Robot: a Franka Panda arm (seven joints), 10 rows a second.
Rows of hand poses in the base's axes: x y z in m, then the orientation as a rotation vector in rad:
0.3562 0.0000 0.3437 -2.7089 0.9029 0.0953
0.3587 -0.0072 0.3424 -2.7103 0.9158 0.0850
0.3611 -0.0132 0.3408 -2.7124 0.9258 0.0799
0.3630 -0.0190 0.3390 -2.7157 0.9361 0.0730
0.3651 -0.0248 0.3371 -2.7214 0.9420 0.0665
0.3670 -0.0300 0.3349 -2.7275 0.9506 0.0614
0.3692 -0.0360 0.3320 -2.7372 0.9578 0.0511
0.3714 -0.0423 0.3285 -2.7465 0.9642 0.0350
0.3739 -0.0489 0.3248 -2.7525 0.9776 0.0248
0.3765 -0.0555 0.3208 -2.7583 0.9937 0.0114
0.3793 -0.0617 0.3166 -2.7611 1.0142 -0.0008
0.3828 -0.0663 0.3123 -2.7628 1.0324 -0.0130
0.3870 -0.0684 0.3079 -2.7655 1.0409 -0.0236
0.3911 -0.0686 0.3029 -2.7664 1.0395 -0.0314
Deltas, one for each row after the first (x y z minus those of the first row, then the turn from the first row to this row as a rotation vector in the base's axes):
0.0025 -0.0072 -0.0013 -0.0070 -0.0040 -0.0089
0.0049 -0.0132 -0.0029 -0.0129 -0.0049 -0.0153
0.0068 -0.0190 -0.0047 -0.0203 -0.0067 -0.0217
0.0089 -0.0248 -0.0066 -0.0285 -0.0083 -0.0247
0.0108 -0.0300 -0.0088 -0.0376 -0.0085 -0.0291
0.0130 -0.0360 -0.0117 -0.0506 -0.0113 -0.0322
0.0152 -0.0423 -0.0152 -0.0642 -0.0181 -0.0355
0.0177 -0.0489 -0.0189 -0.0758 -0.0205 -0.0433
0.0203 -0.0555 -0.0229 -0.0888 -0.0244 -0.0532
0.0231 -0.0617 -0.0271 -0.1003 -0.0274 -0.0663
0.0266 -0.0663 -0.0314 -0.1102 -0.0310 -0.0783
0.0308 -0.0684 -0.0358 -0.1177 -0.0353 -0.0838
0.0349 -0.0686 -0.0408 -0.1197 -0.0403 -0.0835

